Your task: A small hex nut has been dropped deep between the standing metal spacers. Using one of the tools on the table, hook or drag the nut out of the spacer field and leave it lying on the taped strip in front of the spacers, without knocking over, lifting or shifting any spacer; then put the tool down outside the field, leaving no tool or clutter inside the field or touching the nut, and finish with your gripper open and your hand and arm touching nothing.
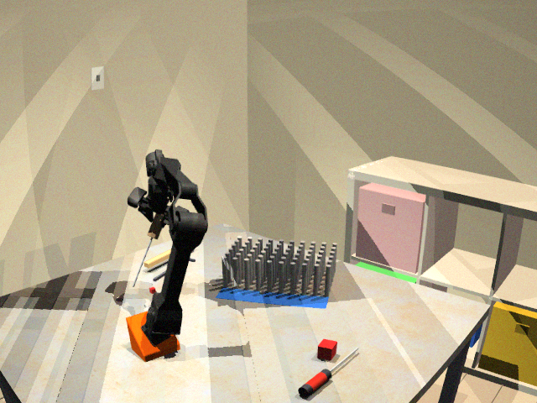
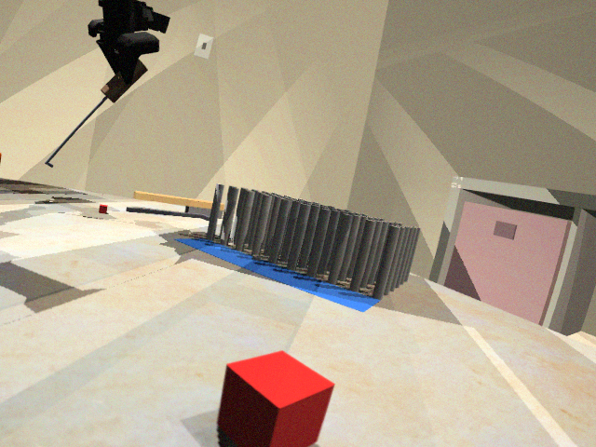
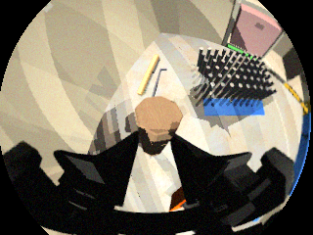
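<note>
My gripper tip is 9 cm above the hook tool, 5 cm past it and 1 cm to the right of it. Round my gripper tip: blue taped strip: 27 cm below, 26 cm ahead, 23 cm to the right; then tiny red cube: 26 cm below, 9 cm to the left, 1 cm ahead; then hex nut: 27 cm below, 27 cm ahead, 18 cm to the right.
</note>
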